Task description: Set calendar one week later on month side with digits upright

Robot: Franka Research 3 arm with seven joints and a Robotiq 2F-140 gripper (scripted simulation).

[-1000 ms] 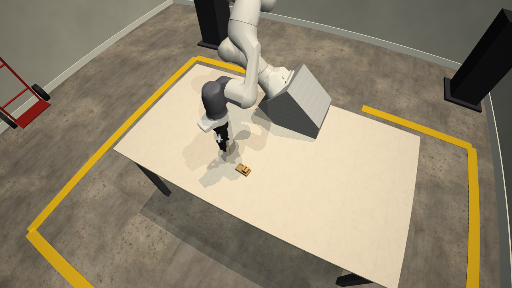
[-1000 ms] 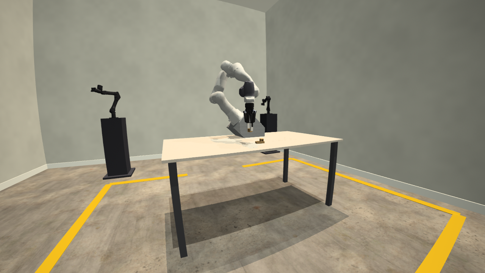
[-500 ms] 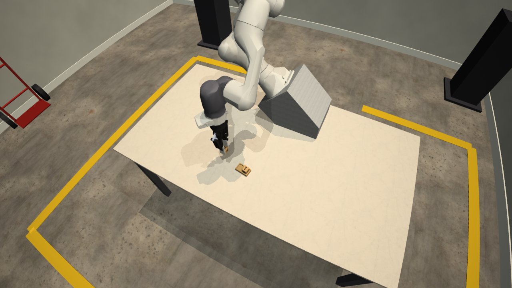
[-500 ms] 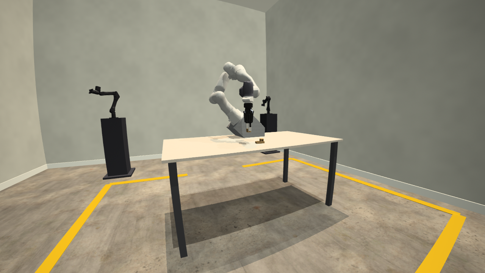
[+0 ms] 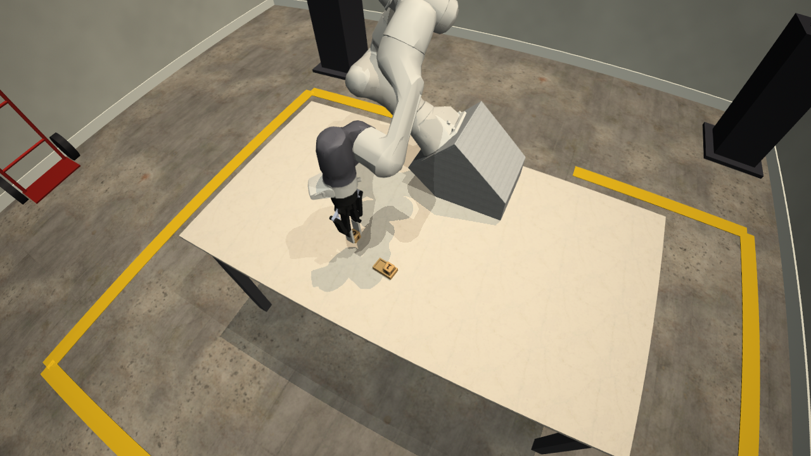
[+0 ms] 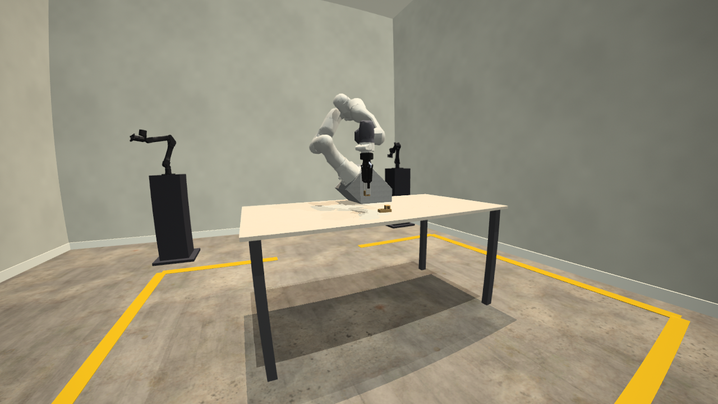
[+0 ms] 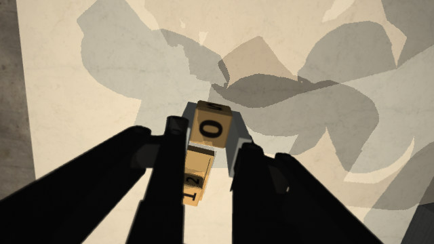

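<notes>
My hand is 10 mm short of the wooden tray, 110 mm to the right of it and 130 mm above it. Also, from my hand: wooden digit cube (30 mm below).
</notes>
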